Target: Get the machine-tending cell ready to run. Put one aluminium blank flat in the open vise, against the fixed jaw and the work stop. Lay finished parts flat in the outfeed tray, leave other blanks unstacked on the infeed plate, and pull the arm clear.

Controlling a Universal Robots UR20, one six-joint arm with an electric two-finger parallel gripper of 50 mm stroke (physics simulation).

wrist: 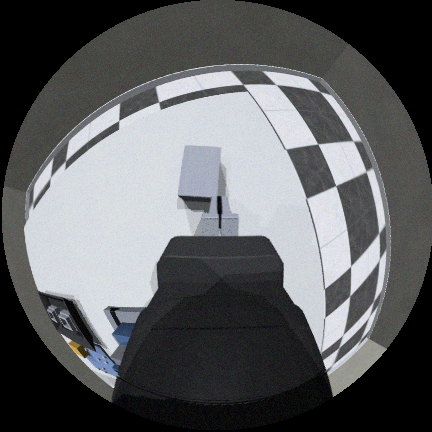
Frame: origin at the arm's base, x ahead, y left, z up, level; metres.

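Where they show: gripper, between the fingertips: (218, 205).
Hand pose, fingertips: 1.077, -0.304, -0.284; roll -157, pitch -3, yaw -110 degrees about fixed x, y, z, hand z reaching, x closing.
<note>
After its pixels a point has its place, as x, y, z.
My gripper (218, 205) {1.077, -0.304, -0.284} is shut and empty, with its two light grey fingers together. A plain grey block (200, 171) {1.118, -0.298, -0.278}, which looks like an aluminium blank, is just beyond the fingertips and slightly to their left. Its near side face is dark. Whether the fingertips touch it cannot be told. At the lower left, a dark tray-like panel (78, 314) {0.967, 0.057, -0.305} holds small grey square parts (65, 320) {0.954, 0.126, -0.282}. A blue block-shaped part (121, 333) {0.961, -0.122, -0.259} shows beside a grey-edged frame, partly hidden by the gripper body. Which of these belongs to the vise is unclear.
A yellow block (78, 348) {0.852, 0.183, -0.278} and a blue piece with holes (102, 359) {0.807, 0.123, -0.306} are near the lower left edge. The white surface (115, 200) {1.140, -0.169, -0.314} lies under the grey block. A black and white checkered floor (360, 210) runs along the right and top, with dark walls beyond.
</note>
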